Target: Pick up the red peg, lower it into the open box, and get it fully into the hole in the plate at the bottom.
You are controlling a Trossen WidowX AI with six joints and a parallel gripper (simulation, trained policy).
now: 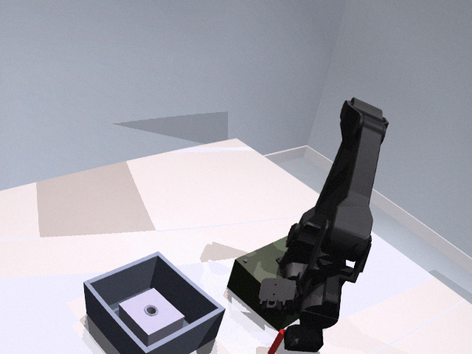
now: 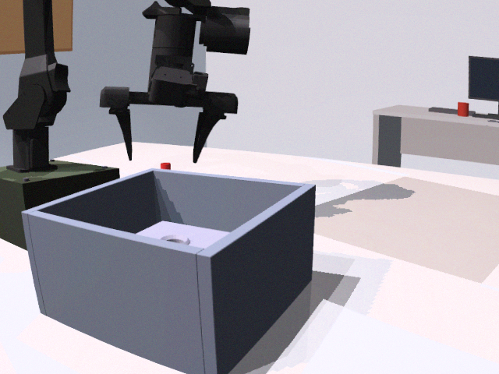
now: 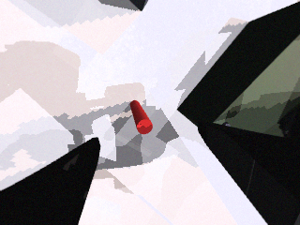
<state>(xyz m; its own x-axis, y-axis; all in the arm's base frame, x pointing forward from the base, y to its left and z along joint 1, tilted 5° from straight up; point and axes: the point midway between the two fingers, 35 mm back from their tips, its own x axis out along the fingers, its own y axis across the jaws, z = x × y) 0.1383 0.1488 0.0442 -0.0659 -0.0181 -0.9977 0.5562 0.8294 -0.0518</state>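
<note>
Right now my gripper tip is 4 cm above the red peg and 1 cm short of it. From my gripper tip the other things lie so: grey box (20 cm ahead, 15 cm to the right, 6 cm below); then light grey plate (20 cm ahead, 15 cm to the right, 4 cm below).
</note>
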